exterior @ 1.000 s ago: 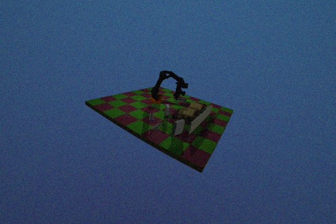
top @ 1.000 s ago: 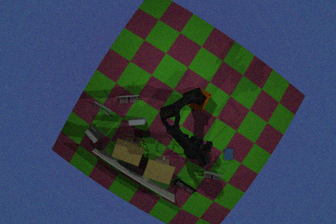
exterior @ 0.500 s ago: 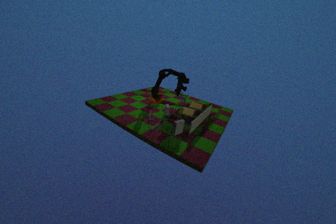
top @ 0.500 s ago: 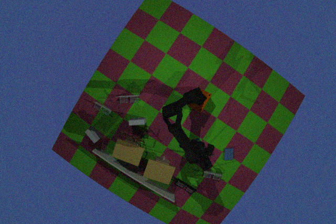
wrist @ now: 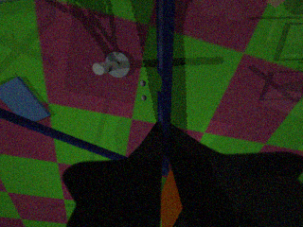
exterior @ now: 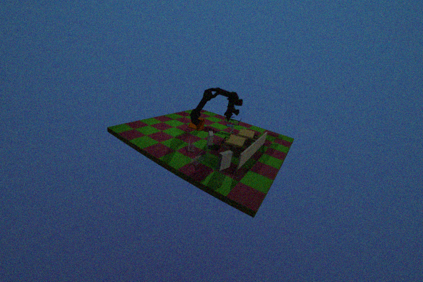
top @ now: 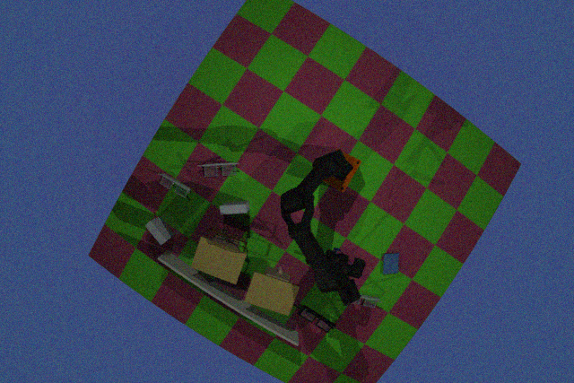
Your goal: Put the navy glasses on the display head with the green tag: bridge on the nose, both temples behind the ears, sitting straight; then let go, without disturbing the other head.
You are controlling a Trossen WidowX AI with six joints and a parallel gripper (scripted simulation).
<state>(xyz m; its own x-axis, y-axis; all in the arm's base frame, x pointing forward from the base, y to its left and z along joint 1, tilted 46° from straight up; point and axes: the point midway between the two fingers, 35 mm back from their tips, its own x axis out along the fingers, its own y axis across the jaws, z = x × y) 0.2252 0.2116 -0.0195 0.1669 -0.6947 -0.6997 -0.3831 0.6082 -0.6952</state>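
Now: the grey peg 2 cm ahead of my gripper tip, 8 cm to the left of it and 10 cm below it. Also, from my gripper tip: long low wall: 38 cm ahead, 15 cm to the right, 7 cm below; blue square: 11 cm behind, 23 cm to the left, 12 cm below.
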